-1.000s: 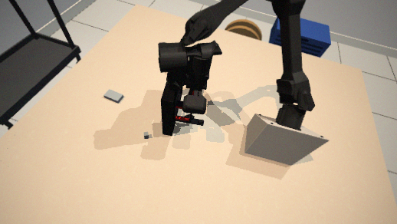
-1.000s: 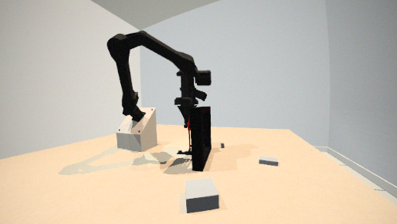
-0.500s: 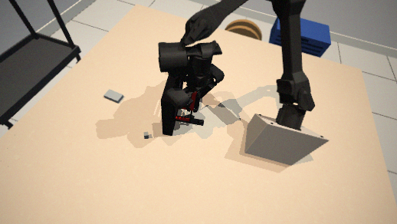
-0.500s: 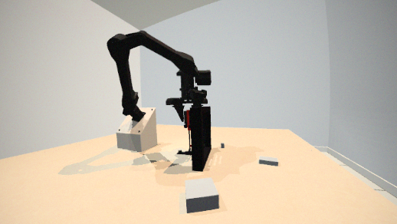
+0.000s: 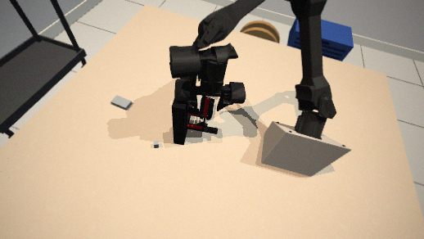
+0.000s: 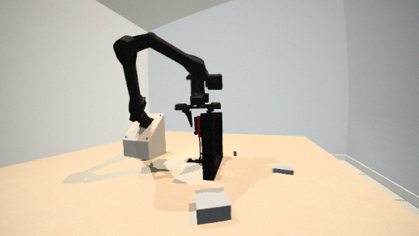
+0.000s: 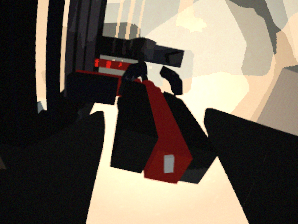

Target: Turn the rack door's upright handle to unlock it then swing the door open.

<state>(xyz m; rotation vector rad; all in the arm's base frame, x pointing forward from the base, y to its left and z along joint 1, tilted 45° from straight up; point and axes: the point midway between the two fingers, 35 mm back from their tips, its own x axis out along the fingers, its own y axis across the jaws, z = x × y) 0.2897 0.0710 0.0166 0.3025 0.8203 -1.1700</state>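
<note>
Right now the black handle is 2 cm below my gripper tip and 1 cm to the right of it. From my gripper tip the other things lie so: tiny cube 13 cm below, 12 cm ahead, 11 cm to the left.
</note>
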